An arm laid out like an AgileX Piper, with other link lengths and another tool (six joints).
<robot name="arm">
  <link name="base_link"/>
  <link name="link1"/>
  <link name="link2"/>
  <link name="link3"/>
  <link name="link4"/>
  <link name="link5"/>
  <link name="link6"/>
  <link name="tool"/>
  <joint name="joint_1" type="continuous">
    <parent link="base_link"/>
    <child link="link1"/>
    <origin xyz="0 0 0.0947" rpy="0 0 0"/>
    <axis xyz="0 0 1"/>
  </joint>
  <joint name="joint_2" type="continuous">
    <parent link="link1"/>
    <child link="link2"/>
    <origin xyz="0 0 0" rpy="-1.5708 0 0"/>
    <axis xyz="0 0 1"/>
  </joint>
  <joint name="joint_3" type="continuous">
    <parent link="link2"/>
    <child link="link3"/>
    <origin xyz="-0.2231 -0.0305 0" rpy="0 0 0"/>
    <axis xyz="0 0 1"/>
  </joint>
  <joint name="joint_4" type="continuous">
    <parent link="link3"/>
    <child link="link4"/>
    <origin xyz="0.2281 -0.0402 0" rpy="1.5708 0 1.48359"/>
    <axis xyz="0 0 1"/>
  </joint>
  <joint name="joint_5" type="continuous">
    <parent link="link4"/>
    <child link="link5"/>
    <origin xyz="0 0 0" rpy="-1.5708 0 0"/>
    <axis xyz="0 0 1"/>
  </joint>
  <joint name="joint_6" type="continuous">
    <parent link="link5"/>
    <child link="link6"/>
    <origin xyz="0 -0.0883 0" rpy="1.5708 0 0"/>
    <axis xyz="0 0 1"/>
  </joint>
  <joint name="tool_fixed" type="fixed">
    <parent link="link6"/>
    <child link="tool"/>
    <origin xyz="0.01 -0.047 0.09" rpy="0 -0.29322 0.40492"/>
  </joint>
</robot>
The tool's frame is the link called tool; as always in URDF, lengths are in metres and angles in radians. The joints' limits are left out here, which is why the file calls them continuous.
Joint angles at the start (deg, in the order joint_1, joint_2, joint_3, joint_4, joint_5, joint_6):
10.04, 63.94, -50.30, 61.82, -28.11, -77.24
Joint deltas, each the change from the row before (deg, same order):
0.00, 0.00, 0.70, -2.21, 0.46, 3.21
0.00, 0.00, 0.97, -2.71, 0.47, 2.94
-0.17, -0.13, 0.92, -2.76, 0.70, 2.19
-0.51, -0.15, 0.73, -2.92, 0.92, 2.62
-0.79, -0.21, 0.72, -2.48, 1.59, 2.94
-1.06, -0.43, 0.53, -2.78, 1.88, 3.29
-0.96, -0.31, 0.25, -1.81, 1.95, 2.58
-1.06, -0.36, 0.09, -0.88, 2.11, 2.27
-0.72, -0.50, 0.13, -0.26, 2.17, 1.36
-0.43, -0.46, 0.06, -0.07, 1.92, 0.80
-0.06, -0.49, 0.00, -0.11, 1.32, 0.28
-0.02, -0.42, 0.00, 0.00, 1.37, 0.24
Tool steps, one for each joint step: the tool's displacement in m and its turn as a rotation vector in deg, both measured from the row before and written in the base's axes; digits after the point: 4 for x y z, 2 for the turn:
0.0013, 0.0025, -0.0035, 0.85, -0.24, 1.02
0.0014, 0.0031, -0.0043, 0.08, 0.08, 1.11
0.0010, 0.0027, -0.0032, -0.64, 0.27, 1.10
0.0009, 0.0015, -0.0026, -0.31, 0.18, 1.00
0.0011, 0.0008, -0.0050, 0.50, 0.68, 1.14
0.0003, -0.0001, -0.0033, 0.65, 0.52, 1.09
0.0005, -0.0002, -0.0036, 0.93, 0.78, 0.90
0.0000, -0.0013, -0.0040, 1.57, 0.91, 0.62
-0.0005, 0.0003, -0.0039, 1.29, 1.06, 0.80
-0.0005, 0.0014, -0.0029, 0.91, 0.94, 0.86
-0.0007, 0.0023, -0.0004, 0.31, 0.46, 0.84
-0.0005, 0.0026, -0.0011, 0.36, 0.58, 0.89

